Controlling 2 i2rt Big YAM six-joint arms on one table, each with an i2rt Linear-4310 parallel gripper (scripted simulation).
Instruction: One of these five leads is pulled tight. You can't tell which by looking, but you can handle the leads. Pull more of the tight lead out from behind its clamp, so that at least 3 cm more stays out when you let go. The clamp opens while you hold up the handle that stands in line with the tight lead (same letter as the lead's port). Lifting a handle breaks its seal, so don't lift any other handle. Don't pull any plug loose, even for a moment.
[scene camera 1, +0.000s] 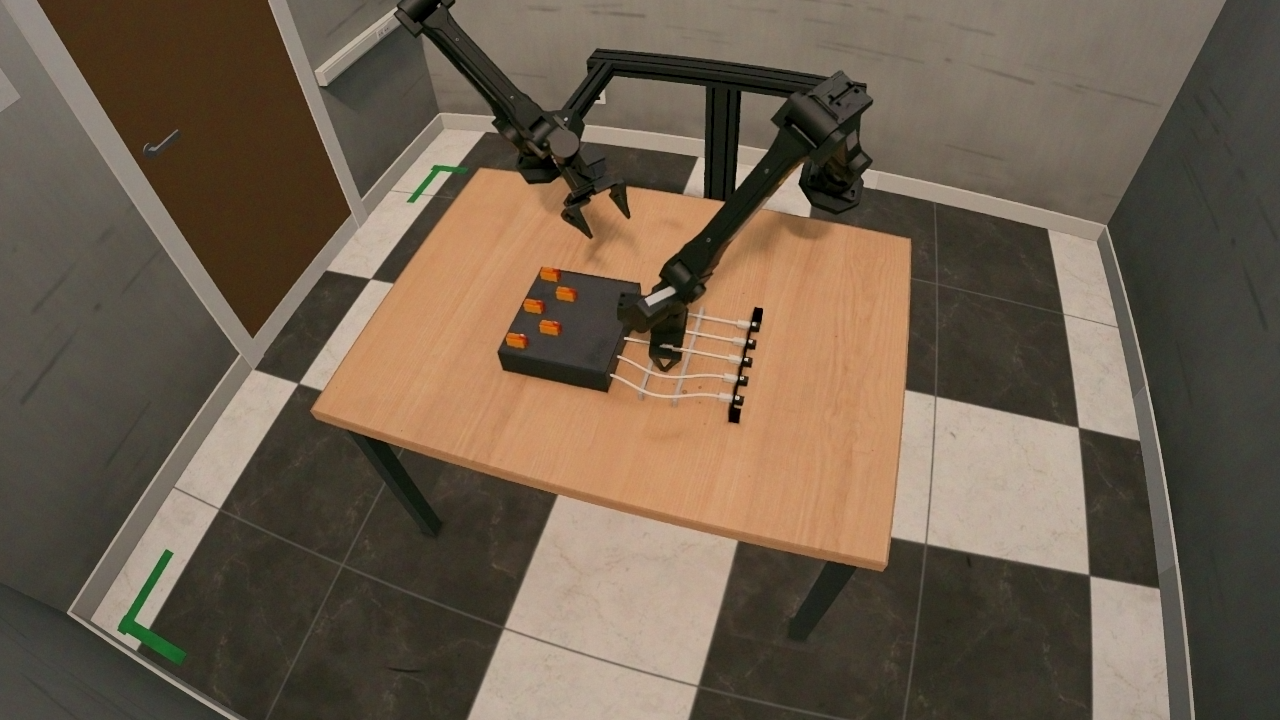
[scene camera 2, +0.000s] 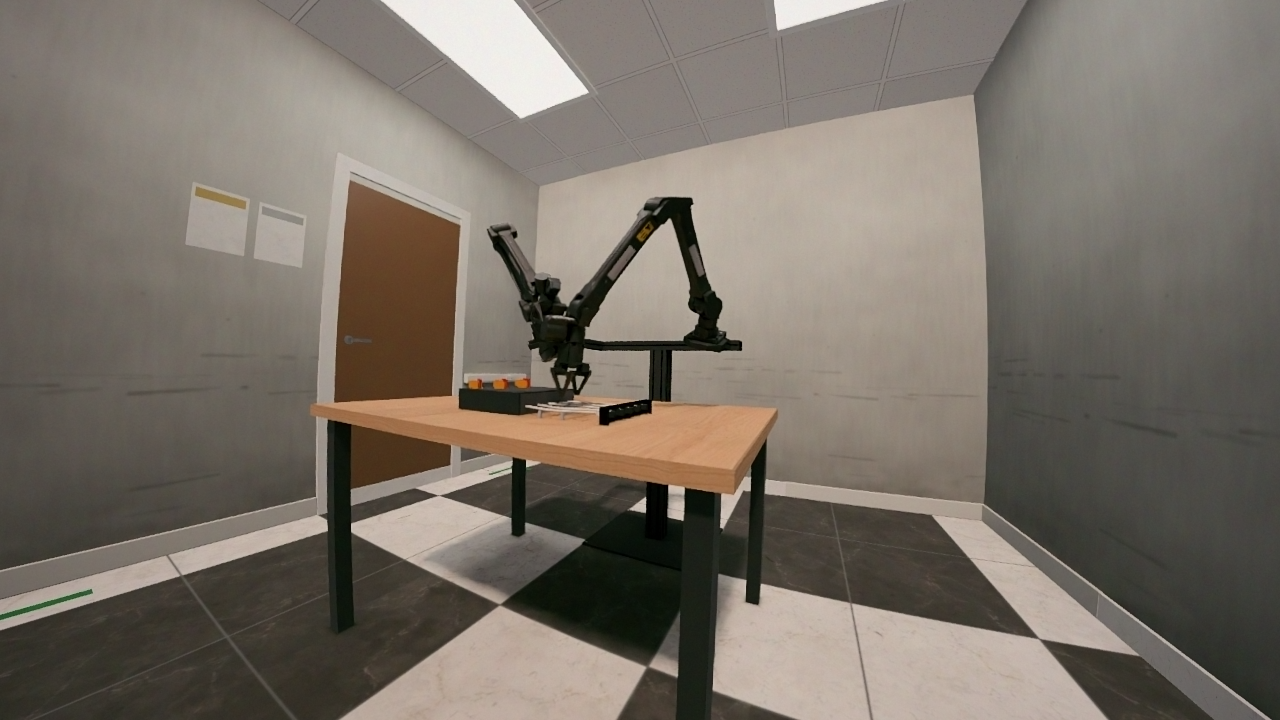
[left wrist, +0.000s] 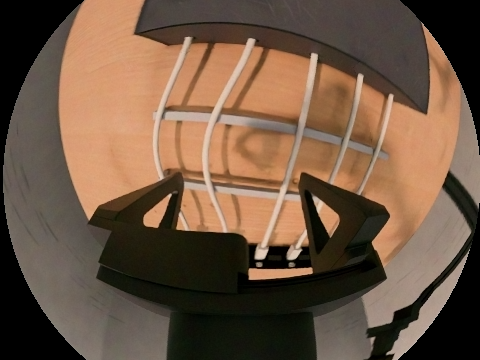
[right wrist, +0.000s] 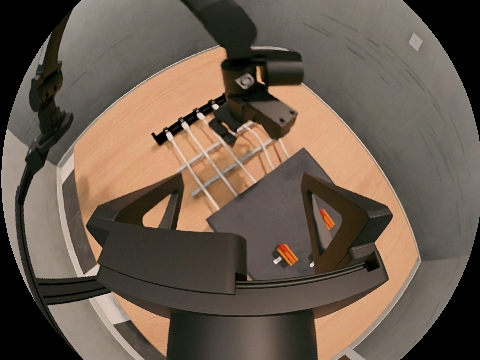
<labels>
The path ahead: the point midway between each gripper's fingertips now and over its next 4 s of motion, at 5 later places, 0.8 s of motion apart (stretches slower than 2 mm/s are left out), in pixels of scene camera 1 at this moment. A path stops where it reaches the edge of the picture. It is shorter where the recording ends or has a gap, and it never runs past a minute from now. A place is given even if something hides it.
My left gripper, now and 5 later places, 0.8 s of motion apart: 666, 353; 667, 318; 672, 333; 672, 344; 672, 350; 672, 347
My right gripper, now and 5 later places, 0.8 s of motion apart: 610, 228; 611, 225; 575, 268; 532, 292; 529, 306; 528, 295
</labels>
